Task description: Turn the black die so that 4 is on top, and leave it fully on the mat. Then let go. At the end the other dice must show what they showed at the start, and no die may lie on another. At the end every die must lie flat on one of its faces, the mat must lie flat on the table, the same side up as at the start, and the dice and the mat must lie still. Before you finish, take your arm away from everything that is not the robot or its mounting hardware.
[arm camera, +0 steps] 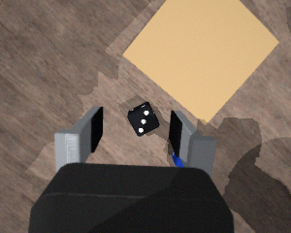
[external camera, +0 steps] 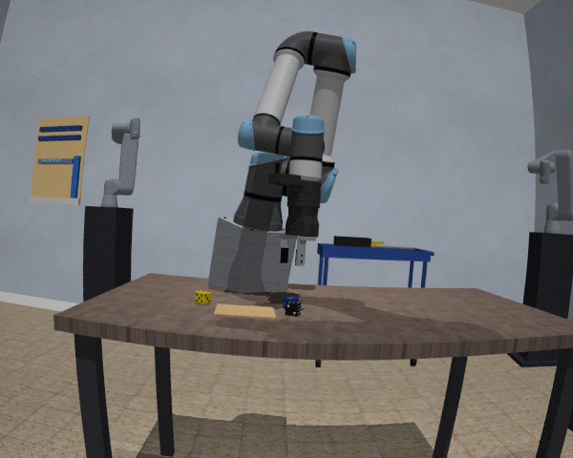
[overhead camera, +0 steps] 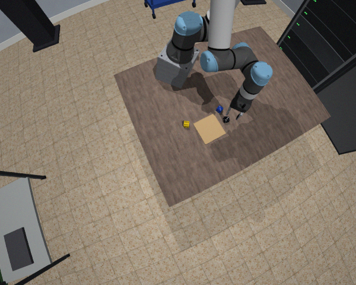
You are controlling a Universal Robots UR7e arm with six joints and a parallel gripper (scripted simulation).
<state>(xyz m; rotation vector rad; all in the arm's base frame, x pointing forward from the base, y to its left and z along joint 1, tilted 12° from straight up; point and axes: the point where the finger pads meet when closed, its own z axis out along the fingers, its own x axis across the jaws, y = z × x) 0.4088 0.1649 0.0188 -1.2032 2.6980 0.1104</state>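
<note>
The black die lies 2 cm behind my hand, 1 cm to the left of it and 12 cm below it. From my hand the other things lie so: blue die 10 cm behind, 1 cm to the right, 12 cm below; then tan mat 10 cm to the right, 14 cm below; then yellow die 6 cm behind, 23 cm to the right, 12 cm below.
</note>
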